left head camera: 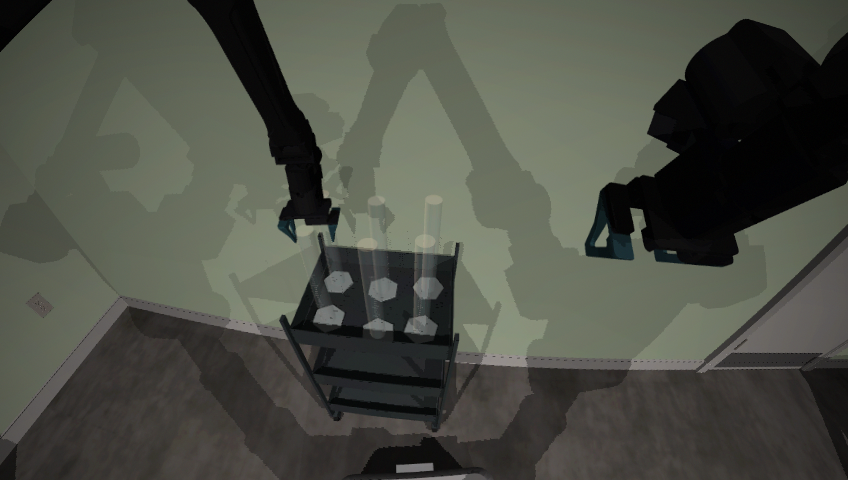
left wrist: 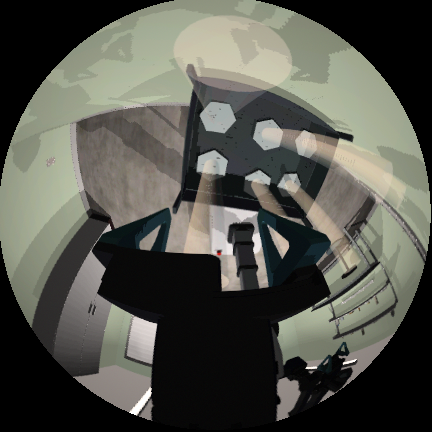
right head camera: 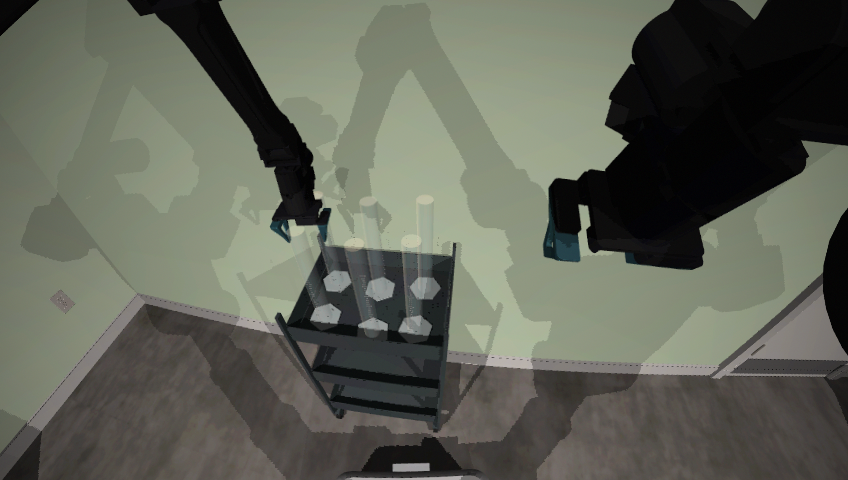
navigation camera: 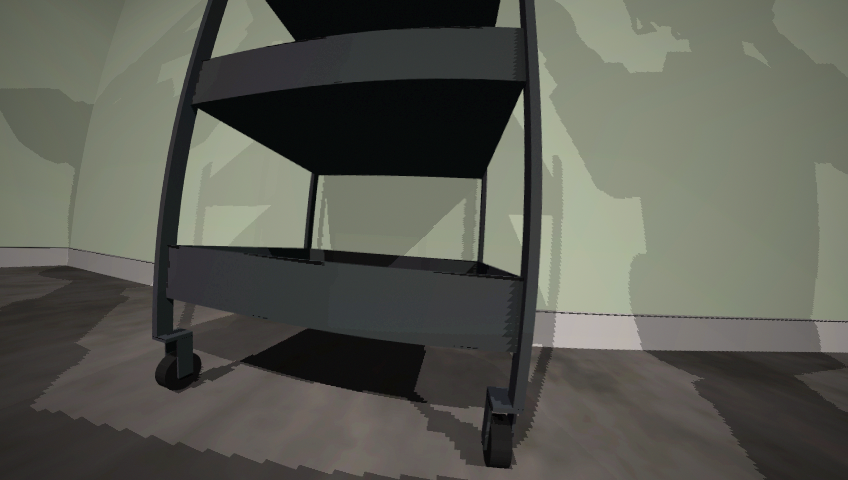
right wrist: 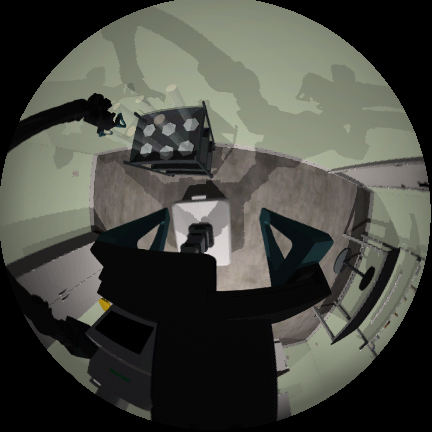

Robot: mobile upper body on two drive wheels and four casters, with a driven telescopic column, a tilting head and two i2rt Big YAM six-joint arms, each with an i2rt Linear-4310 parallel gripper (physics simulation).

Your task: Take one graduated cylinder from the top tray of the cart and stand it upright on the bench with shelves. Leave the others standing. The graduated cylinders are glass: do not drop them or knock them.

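Places are measured from the left arm's base along level axes (x ahead, y left, z up), in metres.
Where they show: left gripper, fingertip midpoint: (left head camera: 314, 241) (left wrist: 213, 212) (right head camera: 307, 240) (right wrist: 118, 129); right gripper, fingertip midpoint: (left head camera: 622, 253) (left wrist: 337, 347) (right head camera: 587, 254) (right wrist: 214, 212); right arm's base, origin of the base link: (left wrist: 297, 371).
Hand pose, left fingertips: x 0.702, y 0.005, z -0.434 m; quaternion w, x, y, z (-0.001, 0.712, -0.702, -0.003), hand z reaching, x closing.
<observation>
After its pixels a point has its place.
Several clear glass graduated cylinders with pale hexagonal bases stand upright in the dark cart's (left head camera: 374, 343) @(x 0.557, y -0.129, z -0.660 m) (right head camera: 363, 340) @(x 0.558, y -0.121, z -0.653 m) (navigation camera: 531, 178) @(x 0.518, y -0.325, z -1.085 m) top tray. My left gripper (left head camera: 314, 240) @(x 0.703, y 0.005, z -0.434 m) (right head camera: 307, 240) @(x 0.703, y 0.005, z -0.434 m) (left wrist: 213, 212) @(x 0.703, y 0.005, z -0.434 m) is open and empty, at the height of the cylinder tops by the tray's left side. The front-left cylinder (left head camera: 311, 261) @(x 0.652, y 0.007, z -0.453 m) (left wrist: 201, 215) @(x 0.693, y 0.018, z -0.441 m) appears between its fingers in the left wrist view; its depth there is unclear. The rear-left cylinder's top (left wrist: 232, 52) looms close. My right gripper (left head camera: 642, 258) @(x 0.333, y -0.443, z -0.140 m) (right head camera: 596, 259) @(x 0.333, y -0.443, z -0.140 m) (right wrist: 214, 212) @(x 0.333, y -0.443, z -0.140 m) is open, away to the right. The shelved bench (right wrist: 374, 295) @(x -0.850, y -2.354, z -0.460 m) shows at the right wrist view's right.
The remaining cylinders stand close together to the right of the left gripper. A wall is behind the cart. A round stool (right wrist: 367, 277) stands before the bench. A grey cabinet (left wrist: 65, 300) @(x -0.104, y 1.304, z -0.188 m) stands left in the left wrist view. My white base (right wrist: 220, 250) @(x -0.150, y -0.392, z -1.114 m) is in front of the cart.
</observation>
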